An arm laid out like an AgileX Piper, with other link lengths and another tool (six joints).
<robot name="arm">
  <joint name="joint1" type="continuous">
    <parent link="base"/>
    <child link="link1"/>
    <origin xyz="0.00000 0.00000 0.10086"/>
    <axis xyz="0 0 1"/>
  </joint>
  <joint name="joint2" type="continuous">
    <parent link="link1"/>
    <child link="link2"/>
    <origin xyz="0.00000 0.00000 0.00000" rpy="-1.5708 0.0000 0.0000"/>
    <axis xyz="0 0 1"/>
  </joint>
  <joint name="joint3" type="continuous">
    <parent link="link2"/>
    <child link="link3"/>
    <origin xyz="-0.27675 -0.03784 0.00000"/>
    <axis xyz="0 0 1"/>
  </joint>
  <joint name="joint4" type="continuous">
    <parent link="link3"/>
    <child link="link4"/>
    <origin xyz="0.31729 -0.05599 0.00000" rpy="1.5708 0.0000 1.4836"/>
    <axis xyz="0 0 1"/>
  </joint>
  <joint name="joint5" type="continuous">
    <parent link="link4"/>
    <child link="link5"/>
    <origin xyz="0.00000 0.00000 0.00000" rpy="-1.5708 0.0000 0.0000"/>
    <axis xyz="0 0 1"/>
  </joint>
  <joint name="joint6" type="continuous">
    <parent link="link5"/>
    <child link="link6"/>
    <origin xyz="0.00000 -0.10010 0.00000" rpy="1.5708 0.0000 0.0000"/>
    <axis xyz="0 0 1"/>
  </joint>
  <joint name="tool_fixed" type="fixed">
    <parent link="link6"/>
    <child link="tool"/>
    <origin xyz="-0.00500 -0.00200 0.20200" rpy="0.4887 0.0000 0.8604"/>
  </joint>
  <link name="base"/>
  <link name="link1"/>
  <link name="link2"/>
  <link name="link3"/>
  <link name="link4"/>
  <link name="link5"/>
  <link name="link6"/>
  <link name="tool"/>
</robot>
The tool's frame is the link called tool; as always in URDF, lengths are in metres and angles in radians. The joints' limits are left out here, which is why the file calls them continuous.
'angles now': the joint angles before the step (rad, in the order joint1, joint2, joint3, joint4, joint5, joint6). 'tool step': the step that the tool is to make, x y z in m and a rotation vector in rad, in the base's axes. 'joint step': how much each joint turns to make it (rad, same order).
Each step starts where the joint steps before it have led.
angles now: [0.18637, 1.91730, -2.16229, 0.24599, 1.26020, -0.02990]
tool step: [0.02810, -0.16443, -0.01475, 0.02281, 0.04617, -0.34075]
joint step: [-0.25934, 0.02115, -0.00242, -0.03017, 0.00568, 0.09332]
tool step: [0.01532, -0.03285, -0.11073, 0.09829, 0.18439, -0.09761]
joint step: [-0.07634, 0.18570, -0.00003, 0.05829, -0.00093, 0.04067]
